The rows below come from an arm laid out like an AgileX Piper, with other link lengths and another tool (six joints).
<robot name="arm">
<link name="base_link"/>
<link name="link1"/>
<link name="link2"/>
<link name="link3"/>
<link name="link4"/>
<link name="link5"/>
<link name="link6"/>
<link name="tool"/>
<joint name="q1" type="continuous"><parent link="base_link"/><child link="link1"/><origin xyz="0.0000 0.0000 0.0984" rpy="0.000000 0.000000 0.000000"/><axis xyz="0 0 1"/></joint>
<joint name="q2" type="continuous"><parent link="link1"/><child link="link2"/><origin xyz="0.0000 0.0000 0.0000" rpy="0.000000 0.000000 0.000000"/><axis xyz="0 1 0"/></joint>
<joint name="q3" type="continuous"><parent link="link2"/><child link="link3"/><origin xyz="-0.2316 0.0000 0.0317" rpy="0.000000 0.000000 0.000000"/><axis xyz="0 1 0"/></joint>
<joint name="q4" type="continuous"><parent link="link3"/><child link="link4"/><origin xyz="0.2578 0.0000 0.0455" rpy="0.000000 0.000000 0.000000"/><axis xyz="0.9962 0 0.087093"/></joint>
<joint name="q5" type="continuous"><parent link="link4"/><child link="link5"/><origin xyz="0.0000 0.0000 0.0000" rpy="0.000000 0.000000 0.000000"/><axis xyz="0 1 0"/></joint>
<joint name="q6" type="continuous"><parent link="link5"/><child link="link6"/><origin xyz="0.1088 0.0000 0.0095" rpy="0.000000 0.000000 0.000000"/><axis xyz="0.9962 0 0.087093"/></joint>
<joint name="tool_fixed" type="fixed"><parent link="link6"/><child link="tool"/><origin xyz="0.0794 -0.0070 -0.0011" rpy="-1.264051 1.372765 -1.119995"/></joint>
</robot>
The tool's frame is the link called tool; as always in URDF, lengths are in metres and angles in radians. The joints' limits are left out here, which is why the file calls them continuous.
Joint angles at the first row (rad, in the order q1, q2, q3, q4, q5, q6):
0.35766, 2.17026, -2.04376, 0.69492, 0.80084, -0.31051
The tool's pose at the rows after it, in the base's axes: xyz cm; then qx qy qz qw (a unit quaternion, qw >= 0):
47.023 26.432 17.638 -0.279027 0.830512 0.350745 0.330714
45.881 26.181 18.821 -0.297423 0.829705 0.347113 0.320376
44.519 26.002 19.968 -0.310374 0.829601 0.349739 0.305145
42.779 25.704 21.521 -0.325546 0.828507 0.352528 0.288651
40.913 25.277 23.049 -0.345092 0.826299 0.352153 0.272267
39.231 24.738 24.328 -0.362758 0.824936 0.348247 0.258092
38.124 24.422 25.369 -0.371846 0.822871 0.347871 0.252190
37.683 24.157 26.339 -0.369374 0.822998 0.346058 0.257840
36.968 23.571 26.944 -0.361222 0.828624 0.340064 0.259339
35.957 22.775 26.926 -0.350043 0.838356 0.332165 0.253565
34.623 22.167 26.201 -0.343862 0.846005 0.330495 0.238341
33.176 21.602 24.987 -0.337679 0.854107 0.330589 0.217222
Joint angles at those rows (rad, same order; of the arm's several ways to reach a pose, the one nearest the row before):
0.35768, 2.14267, -2.04372, 0.67599, 0.84112, -0.31052
0.35767, 2.10661, -2.04375, 0.65488, 0.89944, -0.31051
0.35767, 2.07083, -2.04374, 0.64496, 0.96538, -0.30134
0.35766, 2.02373, -2.04371, 0.63536, 1.04410, -0.29032
0.35766, 1.97496, -2.04377, 0.62491, 1.12604, -0.28827
0.35766, 1.93093, -2.04379, 0.61076, 1.19861, -0.28697
0.35768, 1.90044, -2.04616, 0.60694, 1.24172, -0.28275
0.35766, 1.87726, -2.04958, 0.59821, 1.25130, -0.26490
0.35768, 1.83503, -2.02001, 0.57709, 1.25503, -0.23822
0.35767, 1.77864, -1.95562, 0.55107, 1.25502, -0.21103
0.35765, 1.72044, -1.86512, 0.54438, 1.25505, -0.20427
0.35765, 1.66551, -1.76449, 0.54284, 1.25506, -0.20192

